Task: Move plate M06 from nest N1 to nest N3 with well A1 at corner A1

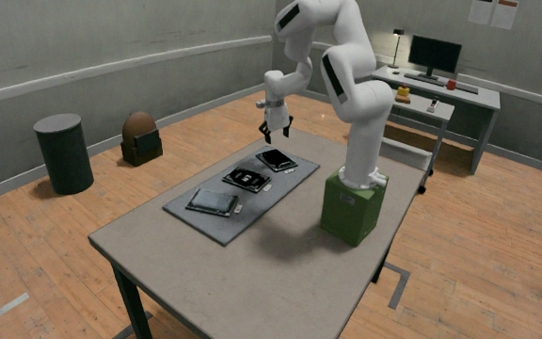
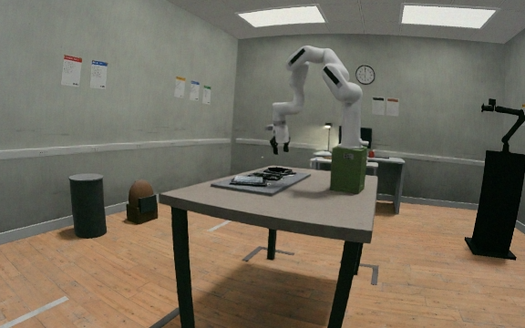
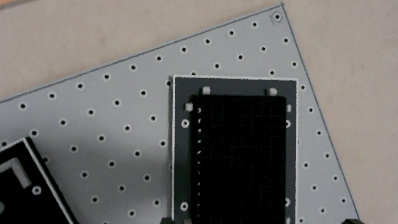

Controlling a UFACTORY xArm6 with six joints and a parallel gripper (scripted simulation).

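Now: the dark plate 1 cm ahead of my hand, 3 cm to the right of it and 11 cm below it.
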